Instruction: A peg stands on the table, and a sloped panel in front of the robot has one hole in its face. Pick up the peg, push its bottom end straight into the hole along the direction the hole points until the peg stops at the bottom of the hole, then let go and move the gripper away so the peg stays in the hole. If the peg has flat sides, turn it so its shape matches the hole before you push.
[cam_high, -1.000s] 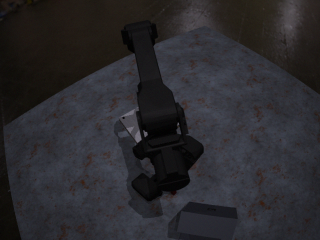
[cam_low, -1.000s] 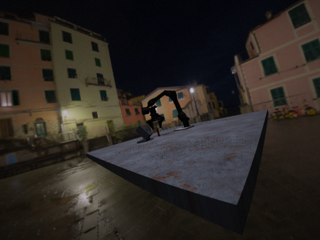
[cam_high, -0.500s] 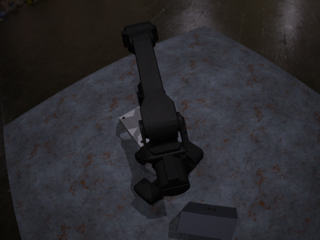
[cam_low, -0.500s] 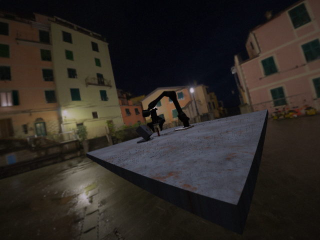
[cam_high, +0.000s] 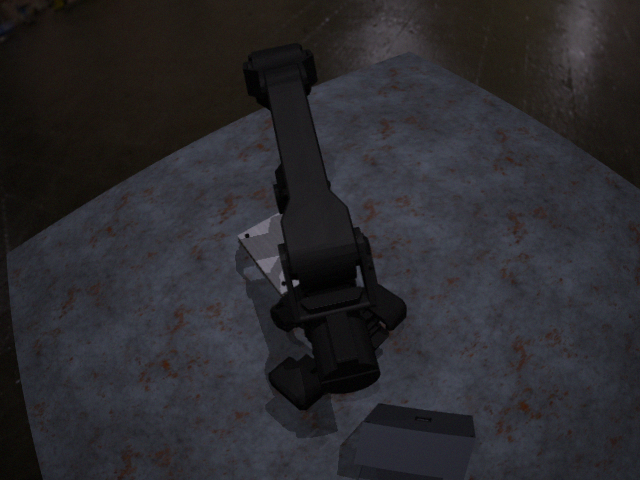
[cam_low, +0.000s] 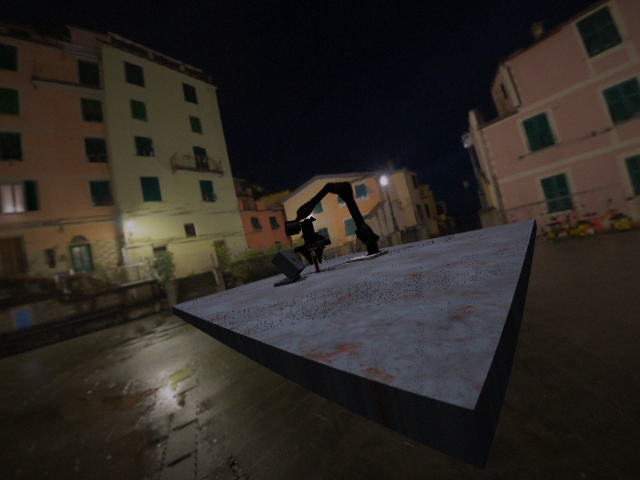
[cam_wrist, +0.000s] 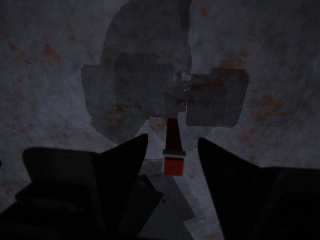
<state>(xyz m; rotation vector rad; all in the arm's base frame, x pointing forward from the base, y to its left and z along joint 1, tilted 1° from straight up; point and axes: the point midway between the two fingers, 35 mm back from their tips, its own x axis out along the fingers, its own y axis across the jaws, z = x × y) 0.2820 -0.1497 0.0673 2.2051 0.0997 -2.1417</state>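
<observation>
Right now the grey sloped panel is 150 mm ahead of my gripper tip, 30 mm above it and 10 mm to the right of it. From my gripper tip the other things lie so: red square-sided peg (20 mm above).
</observation>
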